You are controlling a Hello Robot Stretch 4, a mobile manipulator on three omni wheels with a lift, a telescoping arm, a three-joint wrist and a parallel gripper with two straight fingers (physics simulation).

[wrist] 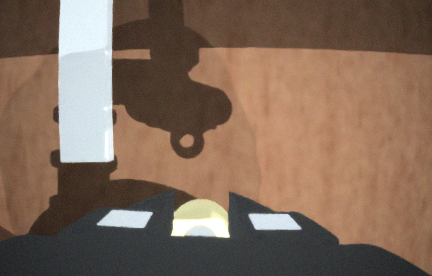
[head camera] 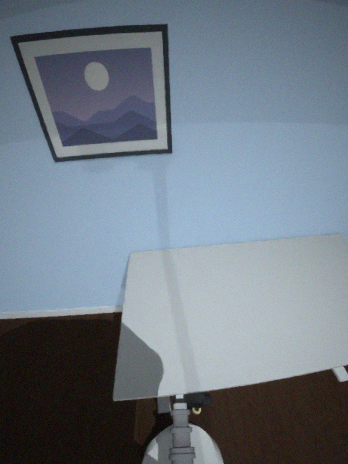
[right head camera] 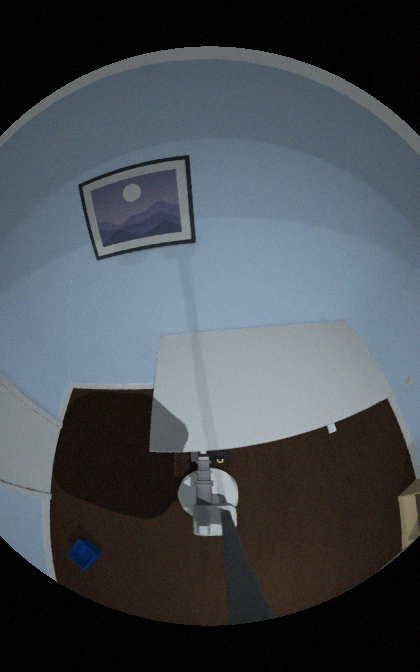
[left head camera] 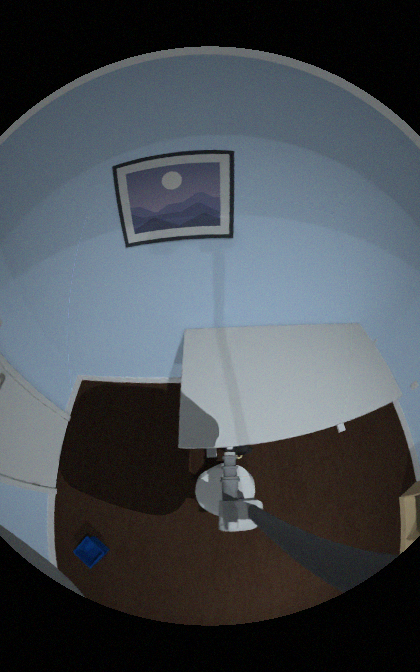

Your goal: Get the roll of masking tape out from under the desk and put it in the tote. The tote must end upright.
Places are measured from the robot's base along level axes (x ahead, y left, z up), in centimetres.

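Pixels of known places: gripper, fingertip midpoint: (wrist: 201, 209).
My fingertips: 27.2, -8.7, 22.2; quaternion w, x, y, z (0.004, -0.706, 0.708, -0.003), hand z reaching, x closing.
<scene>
Behind a point stands the place of what it marks, as x, y, z.
The roll of masking tape (head camera: 197, 413) @(23.1, -8.9, 22.6) (wrist: 201, 210) @(27.3, -8.7, 22.7) is a pale yellow ring, held between the two fingers of my gripper (wrist: 201, 209) @(27.2, -8.7, 22.2) above the floor. My dark gripper shows in the head view beside the arm, at the front edge of the white desk (head camera: 240, 310) @(54.9, -30.8, 69.2) (left head camera: 295, 380) @(56.9, -37.5, 69.2) (right head camera: 270, 380), with the tape just in front of it. The gripper is partly hidden by the arm and the desk edge. The tote (left head camera: 91, 551) @(-88.7, 107.2, -2.4) (right head camera: 84, 553) is a small blue open box on the floor at the lower left of both side head views. It looks upright.
A white desk leg part (wrist: 85, 110) stands left of the gripper in the wrist view. Another white desk foot (head camera: 340, 373) (left head camera: 341, 427) (right head camera: 331, 428) sticks out at the right. A light wooden piece of furniture (left head camera: 409, 502) (right head camera: 407, 502) stands at the far right. A framed picture (head camera: 162, 90) @(99.7, 1.3, 154.2) hangs on the wall.
</scene>
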